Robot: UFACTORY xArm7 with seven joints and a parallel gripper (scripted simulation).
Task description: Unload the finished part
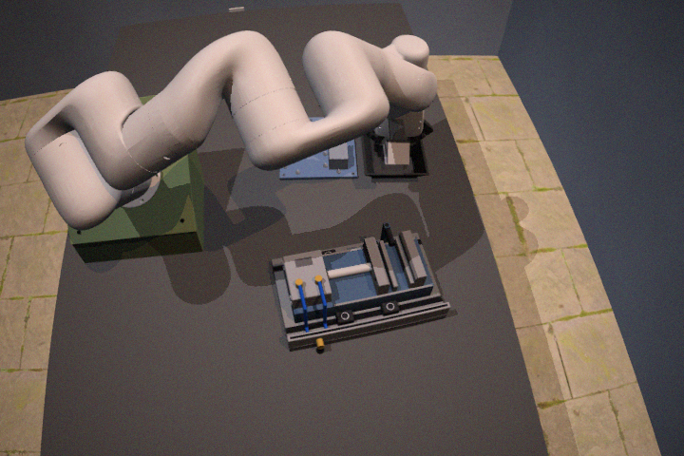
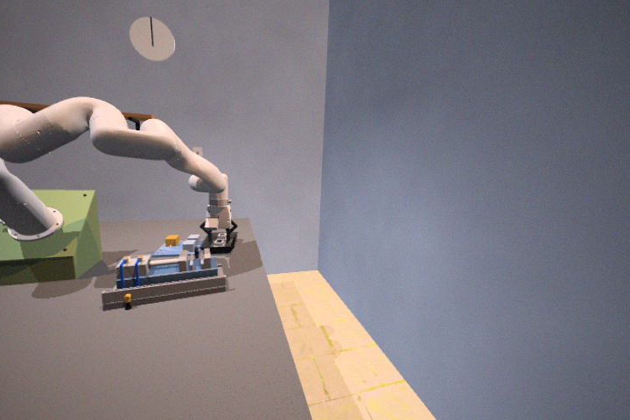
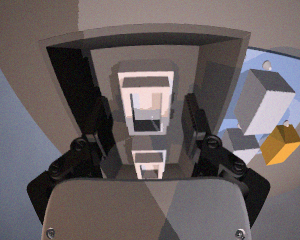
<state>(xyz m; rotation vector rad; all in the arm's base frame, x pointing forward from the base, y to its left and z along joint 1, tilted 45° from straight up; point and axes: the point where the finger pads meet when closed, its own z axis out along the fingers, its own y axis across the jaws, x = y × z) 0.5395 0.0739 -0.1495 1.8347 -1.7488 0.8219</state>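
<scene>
Now: hand 120 mm past the grey block, 10 mm to the right of it and 30 mm above it. From my hand the other things lie so: orange block: 210 mm behind, 90 mm to the left, 30 mm below; then blue fixture plate: 170 mm behind, 50 mm to the left, 50 mm below.
</scene>
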